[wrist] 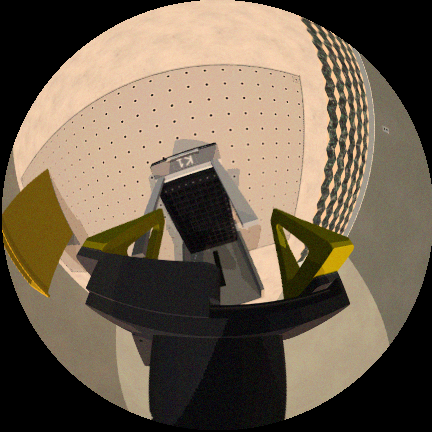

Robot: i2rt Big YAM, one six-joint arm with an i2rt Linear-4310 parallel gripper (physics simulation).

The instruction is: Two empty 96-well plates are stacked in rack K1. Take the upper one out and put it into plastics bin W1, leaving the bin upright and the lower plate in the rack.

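Frame: origin at the arm's base, x ahead, y left, z up, level; millimetres.
Seen in the pictures: gripper, fingertip midpoint: [217, 214].
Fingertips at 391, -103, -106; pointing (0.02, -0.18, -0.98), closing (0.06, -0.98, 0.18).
Observation:
Pixels of each thing's top centre, then the offset from my fingertips to it, as dx, dy, dz. "*": a spot on its surface instead. Level surfaces: height alone.
- black 96-well plate, middle of its top: [202, 219] -56, +5, -70
- grey rack K1, surface spot: [235, 195] * +20, -12, +6
- pale perforated board, its level: dz -117
A black 96-well plate [200, 212] sits in the grey rack K1 [235, 195], whose label faces up in the picture beyond the plate. Its well grid shows on top; a lower plate cannot be told apart from it. My gripper [217, 214] is open and empty, with its two olive-yellow fingers wide apart on the left and right of the plate in the view, apart from it. The gripper body hides part of the near end of the rack. A yellow, wall-like object [40, 230] stands at the far left; no label is readable, so I cannot tell whether it is bin W1.
The rack stands on a pale perforated board [260, 115] with rows of small holes. A dark green wavy lattice band [342, 135] runs along the right side, near the table's curved-looking edge. Grey floor shows beyond that edge.

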